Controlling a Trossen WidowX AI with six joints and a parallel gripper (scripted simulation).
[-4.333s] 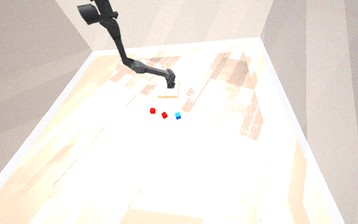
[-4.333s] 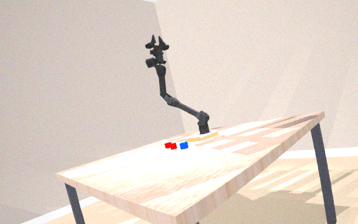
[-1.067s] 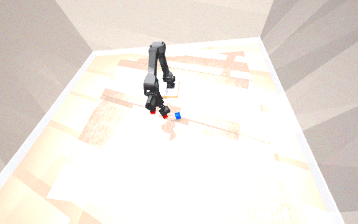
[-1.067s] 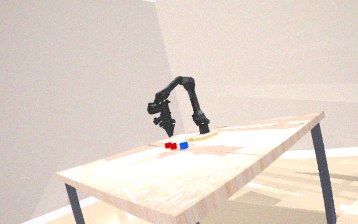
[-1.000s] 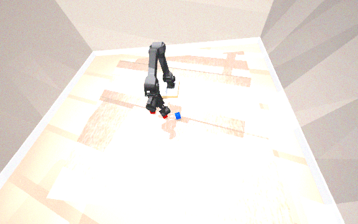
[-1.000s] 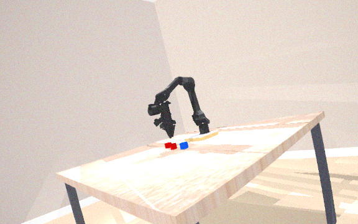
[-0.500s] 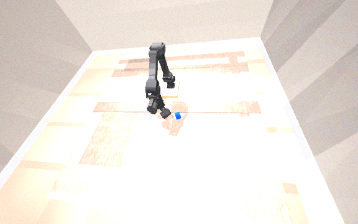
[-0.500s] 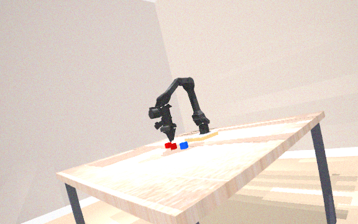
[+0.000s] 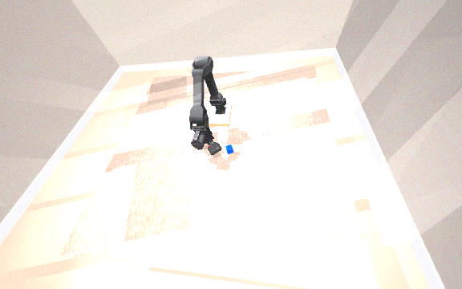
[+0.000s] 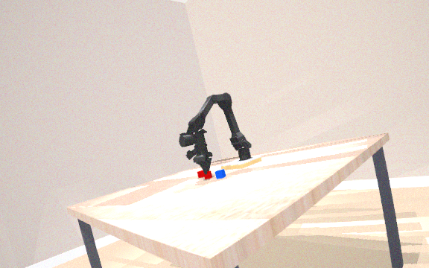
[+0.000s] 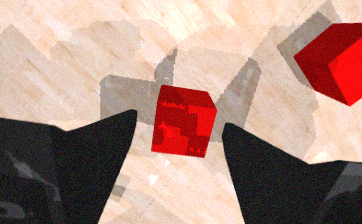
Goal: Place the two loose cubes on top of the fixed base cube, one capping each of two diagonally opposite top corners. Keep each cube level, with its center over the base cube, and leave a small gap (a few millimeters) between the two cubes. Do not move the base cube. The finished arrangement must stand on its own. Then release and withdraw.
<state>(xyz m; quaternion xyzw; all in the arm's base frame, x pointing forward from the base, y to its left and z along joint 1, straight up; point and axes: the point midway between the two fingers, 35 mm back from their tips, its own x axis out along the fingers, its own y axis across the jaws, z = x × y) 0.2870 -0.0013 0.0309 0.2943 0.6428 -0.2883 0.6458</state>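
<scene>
Right now my gripper tip is 10 cm to the right of the blue base cube and 1 cm above it.
</scene>
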